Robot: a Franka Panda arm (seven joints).
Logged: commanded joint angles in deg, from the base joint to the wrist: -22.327, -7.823, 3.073, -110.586, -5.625, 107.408, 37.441; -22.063, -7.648, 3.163, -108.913, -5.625, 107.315, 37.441; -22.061, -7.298, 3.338, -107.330, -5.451, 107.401, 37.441; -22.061, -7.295, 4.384, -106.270, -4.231, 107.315, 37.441; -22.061, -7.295, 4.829, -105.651, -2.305, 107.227, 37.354; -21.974, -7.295, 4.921, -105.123, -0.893, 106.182, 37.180; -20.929, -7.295, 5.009, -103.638, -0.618, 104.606, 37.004; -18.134, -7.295, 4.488, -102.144, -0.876, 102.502, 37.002; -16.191, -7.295, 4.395, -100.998, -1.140, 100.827, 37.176; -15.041, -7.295, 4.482, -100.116, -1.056, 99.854, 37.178; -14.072, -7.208, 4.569, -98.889, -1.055, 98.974, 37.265; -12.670, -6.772, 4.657, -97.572, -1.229, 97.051, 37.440
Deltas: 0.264, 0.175, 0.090, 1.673, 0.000, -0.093, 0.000; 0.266, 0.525, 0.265, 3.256, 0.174, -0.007, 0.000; 0.266, 0.528, 1.311, 4.316, 1.394, -0.093, 0.000; 0.266, 0.528, 1.756, 4.935, 3.320, -0.181, -0.087; 0.353, 0.528, 1.848, 5.463, 4.732, -1.226, -0.261; 1.398, 0.528, 1.936, 6.948, 5.007, -2.802, -0.437; 4.193, 0.528, 1.415, 8.442, 4.749, -4.906, -0.439; 6.136, 0.528, 1.322, 9.588, 4.485, -6.581, -0.265; 7.286, 0.528, 1.409, 10.470, 4.569, -7.554, -0.263; 8.255, 0.615, 1.496, 11.697, 4.570, -8.434, -0.176; 9.657, 1.051, 1.584, 13.014, 4.396, -10.357, -0.001
